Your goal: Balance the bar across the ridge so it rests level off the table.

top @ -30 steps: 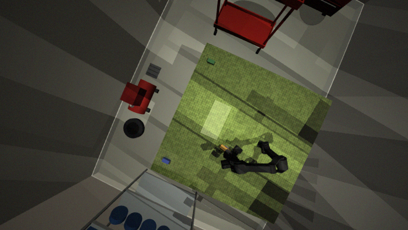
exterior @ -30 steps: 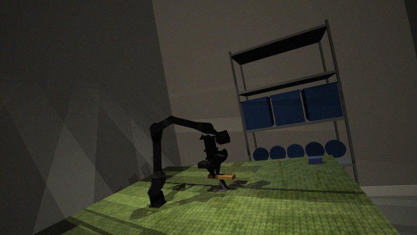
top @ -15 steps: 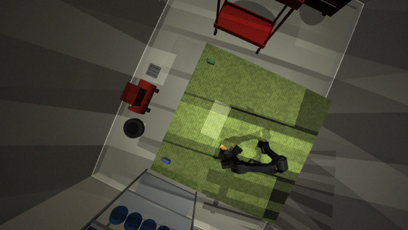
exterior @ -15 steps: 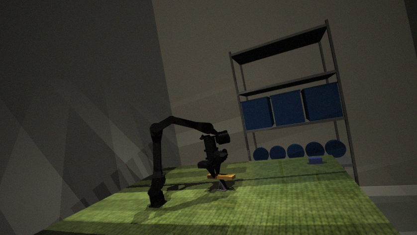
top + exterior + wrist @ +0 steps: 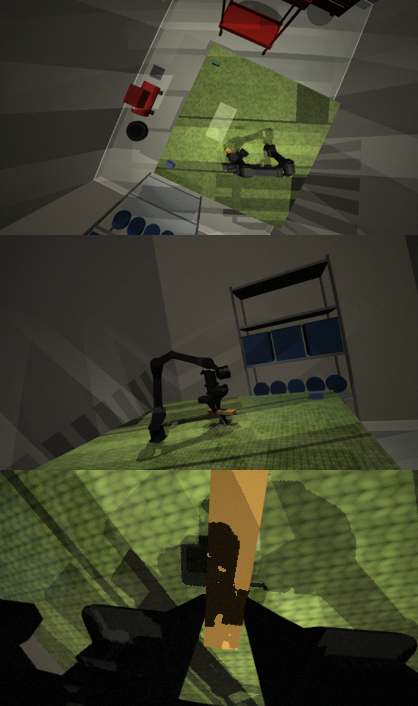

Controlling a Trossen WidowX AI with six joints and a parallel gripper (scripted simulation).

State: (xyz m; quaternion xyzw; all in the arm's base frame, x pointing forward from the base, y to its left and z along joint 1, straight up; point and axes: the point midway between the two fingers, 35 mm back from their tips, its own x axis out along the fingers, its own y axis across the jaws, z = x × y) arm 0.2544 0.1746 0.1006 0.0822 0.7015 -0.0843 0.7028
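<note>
My gripper tip is now 30 mm short of the bar and 10 mm to the left of it. Also, from my gripper tip: green block (490 mm ahead, 670 mm to the right, 60 mm below); then small blue block (490 mm ahead, 330 mm to the left, 50 mm below).
</note>
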